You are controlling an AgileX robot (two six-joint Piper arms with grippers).
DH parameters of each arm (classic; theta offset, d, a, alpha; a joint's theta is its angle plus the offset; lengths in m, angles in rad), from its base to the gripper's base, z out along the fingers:
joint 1: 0 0.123 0 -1.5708
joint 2: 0.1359 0 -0.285 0
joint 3: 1.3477 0 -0.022 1.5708
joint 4: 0 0.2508 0 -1.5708
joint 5: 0 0 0.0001 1.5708
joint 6: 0 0.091 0 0
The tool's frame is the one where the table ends.
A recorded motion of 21 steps. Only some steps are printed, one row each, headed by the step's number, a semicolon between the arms.
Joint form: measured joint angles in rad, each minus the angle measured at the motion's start. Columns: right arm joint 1, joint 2, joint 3, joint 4, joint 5, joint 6; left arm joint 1, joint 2, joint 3, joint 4, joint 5, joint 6.
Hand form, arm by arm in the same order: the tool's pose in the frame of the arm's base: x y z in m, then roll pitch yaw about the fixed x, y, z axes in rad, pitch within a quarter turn. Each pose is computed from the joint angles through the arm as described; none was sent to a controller.
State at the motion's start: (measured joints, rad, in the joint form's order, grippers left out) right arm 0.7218 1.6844 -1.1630 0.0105 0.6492 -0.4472; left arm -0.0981 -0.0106 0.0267 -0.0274 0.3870 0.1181
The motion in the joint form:
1: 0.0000 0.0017 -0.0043 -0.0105 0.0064 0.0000; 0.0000 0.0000 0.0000 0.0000 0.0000 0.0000
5: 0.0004 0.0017 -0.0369 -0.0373 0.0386 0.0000; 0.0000 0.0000 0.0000 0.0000 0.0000 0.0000
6: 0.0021 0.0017 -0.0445 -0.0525 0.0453 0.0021; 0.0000 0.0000 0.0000 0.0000 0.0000 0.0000
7: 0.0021 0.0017 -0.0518 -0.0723 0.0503 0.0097; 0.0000 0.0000 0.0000 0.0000 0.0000 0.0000
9: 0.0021 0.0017 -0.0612 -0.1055 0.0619 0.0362; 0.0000 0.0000 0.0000 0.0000 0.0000 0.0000
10: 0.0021 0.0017 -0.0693 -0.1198 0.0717 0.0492; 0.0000 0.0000 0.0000 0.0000 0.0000 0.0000
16: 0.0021 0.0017 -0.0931 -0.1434 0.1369 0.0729; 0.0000 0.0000 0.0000 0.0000 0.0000 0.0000
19: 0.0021 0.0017 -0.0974 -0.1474 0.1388 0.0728; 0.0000 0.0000 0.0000 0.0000 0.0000 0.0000
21: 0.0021 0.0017 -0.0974 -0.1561 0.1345 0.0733; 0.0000 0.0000 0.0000 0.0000 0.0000 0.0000
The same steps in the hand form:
1: 0.2628 0.2313 0.2335 -2.9183 0.4326 -1.9233; 0.0520 -0.0061 0.1700 2.8750 1.2431 2.7518
5: 0.2657 0.2320 0.2413 -2.8943 0.4210 -1.9026; 0.0520 -0.0061 0.1700 2.8750 1.2431 2.7518
6: 0.2664 0.2322 0.2432 -2.8813 0.4153 -1.8918; 0.0520 -0.0061 0.1700 2.8750 1.2431 2.7518
7: 0.2678 0.2319 0.2451 -2.8659 0.4100 -1.8851; 0.0520 -0.0061 0.1700 2.8750 1.2431 2.7518
9: 0.2695 0.2307 0.2474 -2.8487 0.3998 -1.8903; 0.0520 -0.0061 0.1700 2.8750 1.2431 2.7518
10: 0.2705 0.2303 0.2494 -2.8420 0.3953 -1.8949; 0.0520 -0.0061 0.1700 2.8750 1.2431 2.7518
16: 0.2705 0.2277 0.2537 -2.8492 0.3543 -1.9178; 0.0520 -0.0061 0.1700 2.8750 1.2431 2.7518
19: 0.2710 0.2278 0.2549 -2.8443 0.3546 -1.9149; 0.0520 -0.0061 0.1700 2.8750 1.2431 2.7518
21: 0.2716 0.2277 0.2551 -2.8348 0.3545 -1.9086; 0.0520 -0.0061 0.1700 2.8750 1.2431 2.7518

